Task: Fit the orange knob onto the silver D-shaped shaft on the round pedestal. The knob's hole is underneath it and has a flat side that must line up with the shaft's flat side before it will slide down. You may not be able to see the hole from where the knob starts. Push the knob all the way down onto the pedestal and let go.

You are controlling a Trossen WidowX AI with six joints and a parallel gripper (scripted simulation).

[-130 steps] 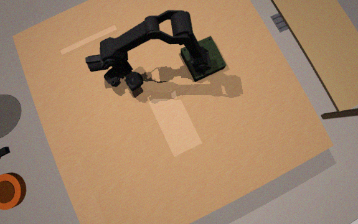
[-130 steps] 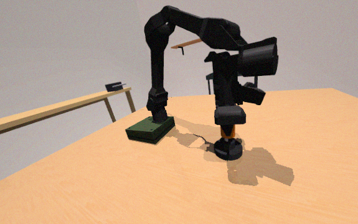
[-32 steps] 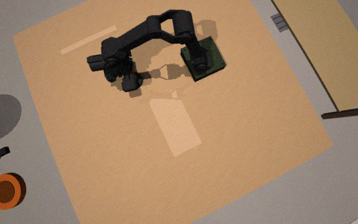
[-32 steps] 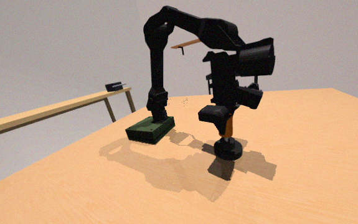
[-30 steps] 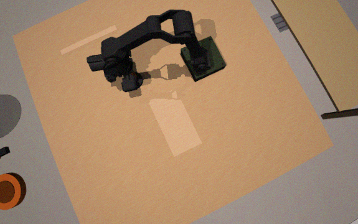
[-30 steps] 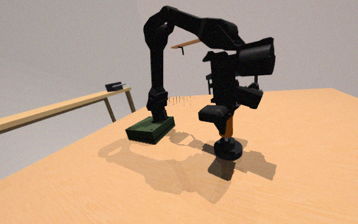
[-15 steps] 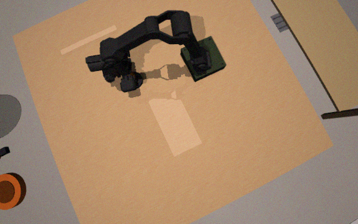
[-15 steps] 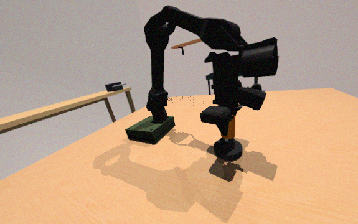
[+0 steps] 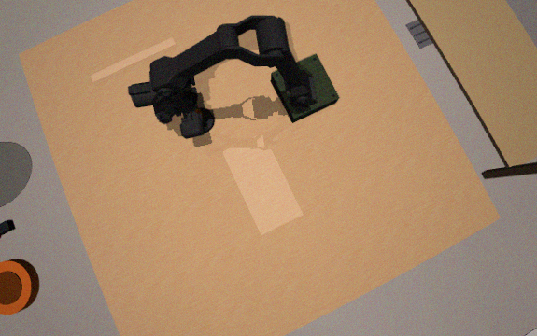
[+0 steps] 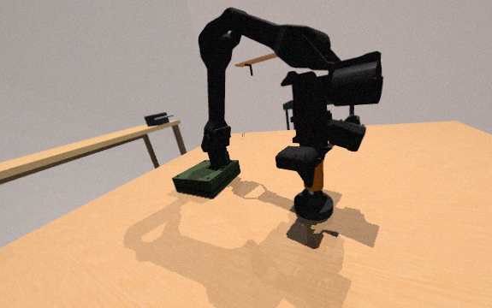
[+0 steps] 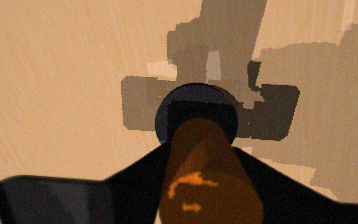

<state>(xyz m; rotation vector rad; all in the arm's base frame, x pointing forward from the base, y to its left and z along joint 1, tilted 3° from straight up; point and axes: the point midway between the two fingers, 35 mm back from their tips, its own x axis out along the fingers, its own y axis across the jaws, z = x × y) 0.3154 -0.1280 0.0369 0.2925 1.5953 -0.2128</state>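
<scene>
My gripper tip is 4 cm above the black round pedestal. Also, from my gripper tip: orange knob: 3 cm above.
</scene>
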